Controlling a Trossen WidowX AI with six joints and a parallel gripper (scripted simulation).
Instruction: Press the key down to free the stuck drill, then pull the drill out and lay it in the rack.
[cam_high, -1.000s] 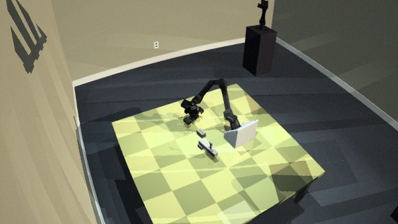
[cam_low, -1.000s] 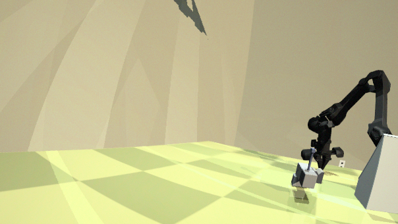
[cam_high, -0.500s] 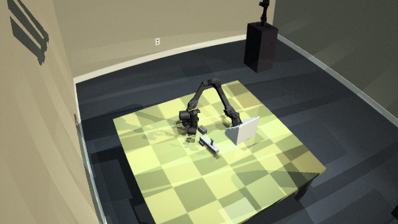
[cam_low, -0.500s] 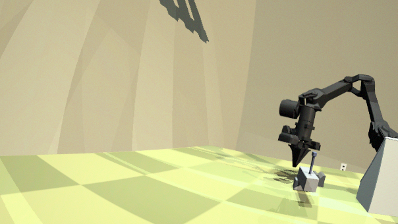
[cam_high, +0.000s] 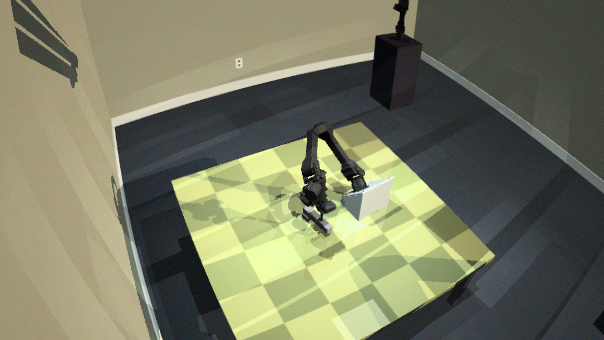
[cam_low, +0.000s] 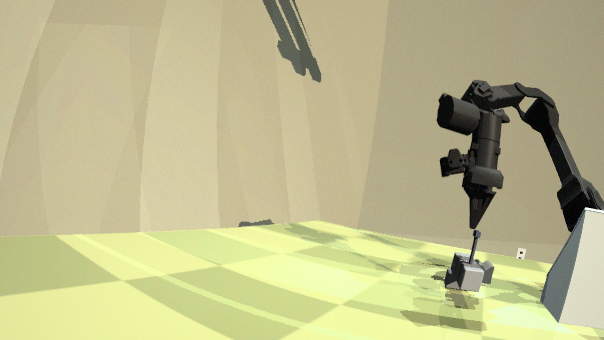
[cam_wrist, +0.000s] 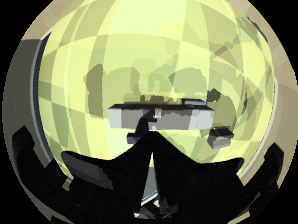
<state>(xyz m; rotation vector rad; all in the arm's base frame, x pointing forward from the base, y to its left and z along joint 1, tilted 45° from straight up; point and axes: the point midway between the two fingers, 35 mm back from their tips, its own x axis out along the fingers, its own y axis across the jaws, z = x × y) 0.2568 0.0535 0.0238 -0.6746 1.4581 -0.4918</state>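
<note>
Right now the dark key is 1 cm behind my gripper tip, 1 cm to the left of it and 3 cm below it. Round my gripper tip: grey block: 1 cm behind, 2 cm to the right, 9 cm below.
</note>
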